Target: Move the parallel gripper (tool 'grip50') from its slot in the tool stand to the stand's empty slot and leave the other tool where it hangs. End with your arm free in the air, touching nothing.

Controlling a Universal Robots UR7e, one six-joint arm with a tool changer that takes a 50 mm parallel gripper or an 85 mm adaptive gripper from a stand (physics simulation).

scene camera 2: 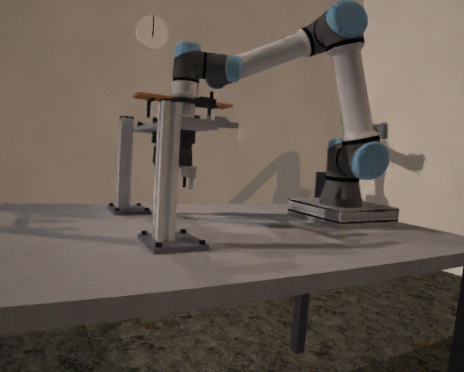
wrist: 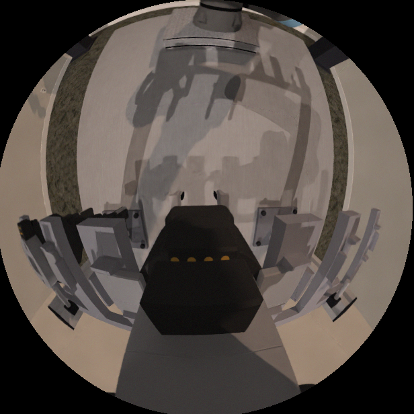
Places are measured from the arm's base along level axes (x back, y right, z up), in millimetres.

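Pixels of known places: arm's base, origin of the base link: (scene camera 2: pixel 340 204).
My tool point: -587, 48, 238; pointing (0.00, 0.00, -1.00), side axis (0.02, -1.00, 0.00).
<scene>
Ahead of a thing's pixels: the offset from my tool point to its top centre, as dx, dy, dz. "spot": to the spot under its first point. Level surfaces: height alone.
The parallel gripper (scene camera 2: pixel 187 184) (wrist: pixel 199 195) hangs fingers down in the middle slot of the tool stand (scene camera 2: pixel 167 170) (wrist: pixel 298 237), directly under the arm's wrist. Its two fingertips stand apart with nothing between them, so it is open. In the wrist view the arm's dark coupler (wrist: pixel 200 300) sits over the gripper's dark body, and one row of gold contacts shows at the joint; whether it is locked is hidden. The other tool @[spot: -16, +240, -76] (scene camera 2: pixel 154 145) (wrist: pixel 75 232) hangs in a slot at the wrist view's left, mostly hidden. The slot at that view's right holds no tool.
An orange bar (scene camera 2: pixel 150 96) runs above the stand's grey rail @[spot: -18, -249, -28] (scene camera 2: pixel 212 124). The stand's rear post @[spot: -116, +217, -145] (scene camera 2: pixel 125 165) and front post rise from bolted plates on the table @[dz -300] (scene camera 2: pixel 90 265). The robot's base block (scene camera 2: pixel 367 215) (wrist: pixel 210 44) stands across from the stand, with the upper arm reaching over.
</scene>
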